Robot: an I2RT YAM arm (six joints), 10 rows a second.
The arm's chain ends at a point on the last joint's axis. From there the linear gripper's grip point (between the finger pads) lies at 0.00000 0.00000 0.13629 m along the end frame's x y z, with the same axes.
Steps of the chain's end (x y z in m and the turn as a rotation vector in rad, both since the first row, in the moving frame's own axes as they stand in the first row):
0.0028, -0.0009, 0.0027, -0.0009, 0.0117, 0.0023
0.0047, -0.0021, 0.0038, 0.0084, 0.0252, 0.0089
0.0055, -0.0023, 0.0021, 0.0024, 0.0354, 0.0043
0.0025, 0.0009, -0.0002, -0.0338, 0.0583, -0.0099
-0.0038, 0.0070, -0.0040, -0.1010, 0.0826, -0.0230
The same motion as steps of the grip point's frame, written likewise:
0.0044, -0.0008, 0.0027, -0.0009, 0.0117, 0.0023
0.0081, -0.0032, 0.0038, 0.0084, 0.0252, 0.0089
0.0103, -0.0026, 0.0020, 0.0024, 0.0354, 0.0043
0.0105, 0.0055, -0.0005, -0.0338, 0.0583, -0.0099
0.0076, 0.0206, -0.0052, -0.1010, 0.0826, -0.0230

